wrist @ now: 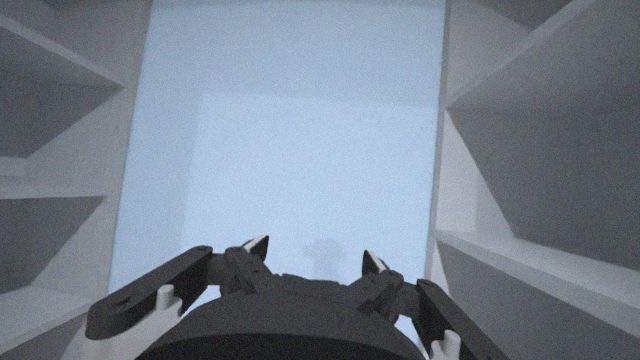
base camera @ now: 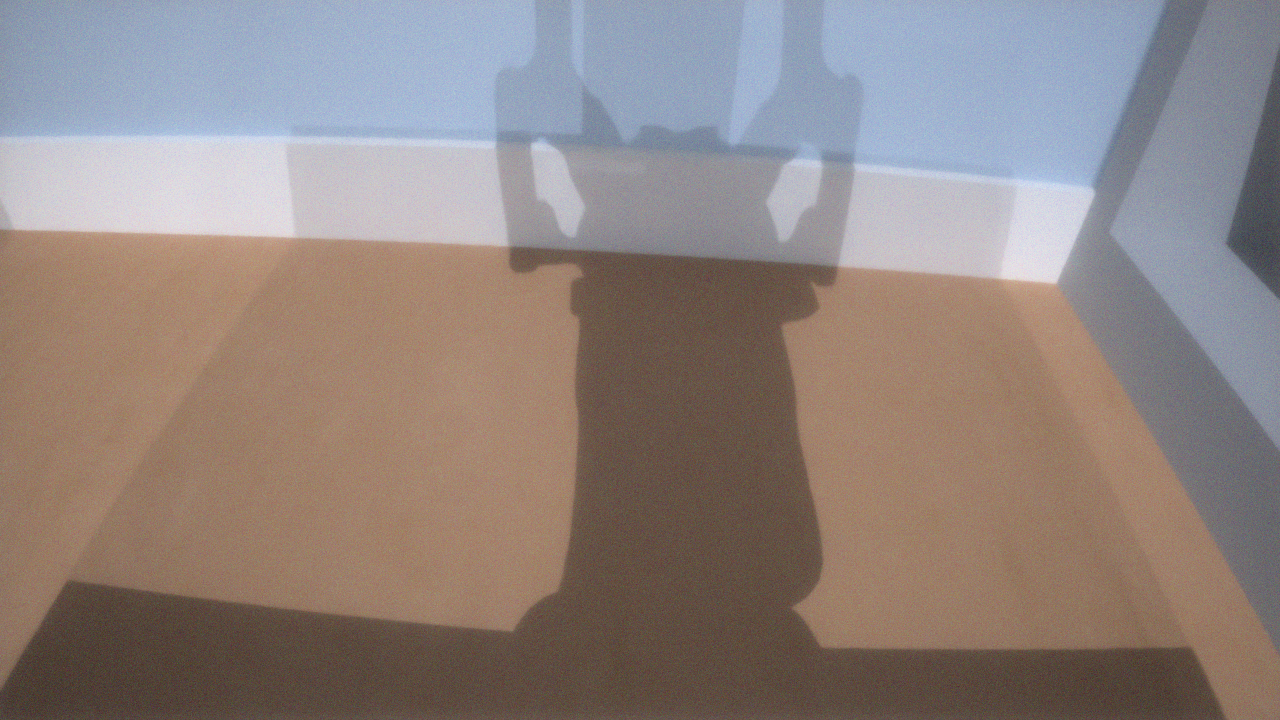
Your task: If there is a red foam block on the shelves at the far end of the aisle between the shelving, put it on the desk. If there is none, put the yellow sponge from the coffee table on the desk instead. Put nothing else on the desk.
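Places are measured from the arm's base along level axes (x left, y back, z up), in metres.
Pixels of known places: gripper, fingertip midpoint: [wrist: 314, 253].
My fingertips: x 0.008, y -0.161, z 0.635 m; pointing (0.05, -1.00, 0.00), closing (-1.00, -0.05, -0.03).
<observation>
Behind a point stands the place of what it marks.
My gripper [wrist: 314, 253] @[y -0.161, x 0.008, z 0.635 m] is open and empty in the wrist view, its fingers wide apart in front of a blue wall. Grey shelving shows on both sides in the wrist view: a left unit [wrist: 107, 165] @[y -0.613, x 0.928, z 0.684 m] and a right unit [wrist: 442, 125] @[y -0.625, x -0.368, z 0.959 m]. On the parts of their boards that show, I see no red foam block; the deeper parts are dark. The yellow sponge, the coffee table and the desk do not show in either view.
The blue wall [base camera: 223, 62] @[y -0.666, x 0.333, z -0.245 m] [wrist: 310, 165] @[y -0.667, x 0.095, z 0.773 m] with a white baseboard [base camera: 143, 188] @[y -0.652, x 0.434, z -0.351 m] crosses the end of the aisle. The foot of the right shelving [base camera: 1163, 313] @[y -0.520, x -0.368, z -0.328 m] stands close on the right in the base view. The robot's shadow falls on the tan floor [base camera: 402, 402] @[y -0.460, x 0.148, z -0.397 m] and the wall.
</observation>
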